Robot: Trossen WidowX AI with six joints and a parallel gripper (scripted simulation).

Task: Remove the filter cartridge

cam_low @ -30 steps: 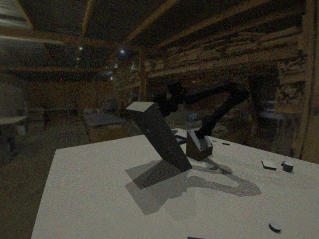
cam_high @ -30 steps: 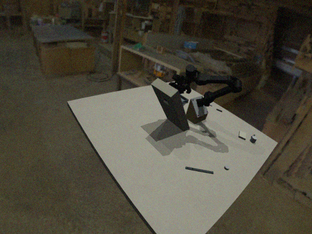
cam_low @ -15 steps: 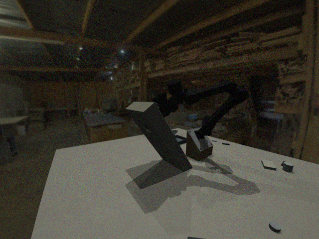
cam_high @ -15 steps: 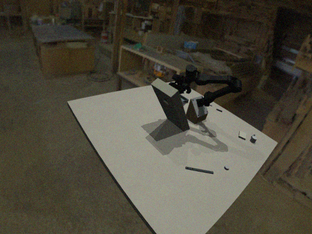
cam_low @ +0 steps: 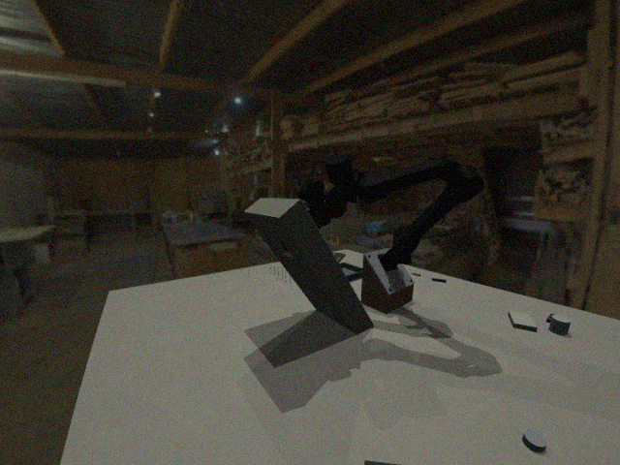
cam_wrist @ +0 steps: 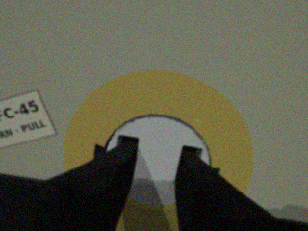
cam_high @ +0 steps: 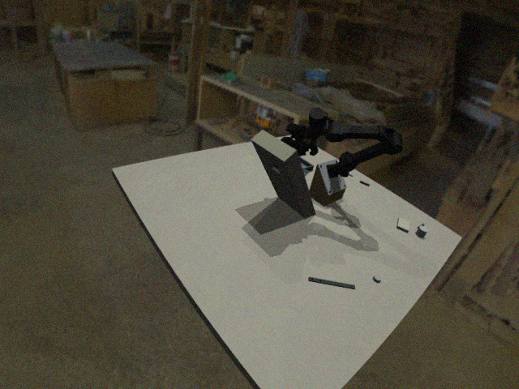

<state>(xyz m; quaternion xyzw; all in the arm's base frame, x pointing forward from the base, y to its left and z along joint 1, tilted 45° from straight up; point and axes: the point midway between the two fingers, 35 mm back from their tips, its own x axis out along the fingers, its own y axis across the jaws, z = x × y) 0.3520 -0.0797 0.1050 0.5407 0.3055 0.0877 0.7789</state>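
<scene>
My gripper tip is now 10 mm short of the round grey filter cartridge and 10 mm above it. Round my gripper tip: blue-grey tray (420 mm behind, 300 mm to the right, 260 mm below).
</scene>
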